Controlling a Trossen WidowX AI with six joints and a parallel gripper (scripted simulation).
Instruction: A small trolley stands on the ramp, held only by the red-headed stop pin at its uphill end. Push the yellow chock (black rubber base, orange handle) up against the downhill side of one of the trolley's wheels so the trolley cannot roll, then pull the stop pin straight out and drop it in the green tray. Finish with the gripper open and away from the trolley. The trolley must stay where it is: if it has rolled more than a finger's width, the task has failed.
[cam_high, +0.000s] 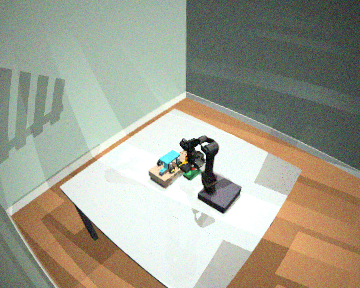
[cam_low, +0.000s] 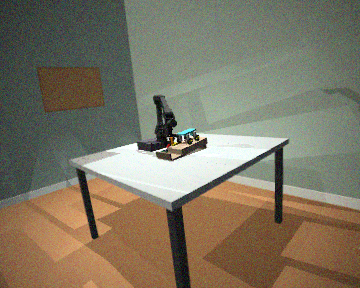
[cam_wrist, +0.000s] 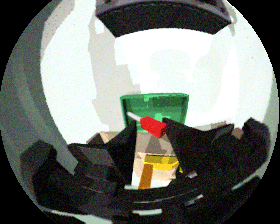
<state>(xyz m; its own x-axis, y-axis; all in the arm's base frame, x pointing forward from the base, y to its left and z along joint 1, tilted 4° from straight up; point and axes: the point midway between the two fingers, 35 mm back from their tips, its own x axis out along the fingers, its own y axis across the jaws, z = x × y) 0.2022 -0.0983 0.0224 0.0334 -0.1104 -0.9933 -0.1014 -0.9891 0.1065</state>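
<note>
Right now the yellow chock is 7 cm ahead of my gripper tip, 4 cm above it and 1 cm to the left of it. The rest, counted from my gripper tip: trolley: 13 cm ahead, 10 cm to the left, 7 cm above; then red-headed stop pin: 1 cm to the right.
</note>
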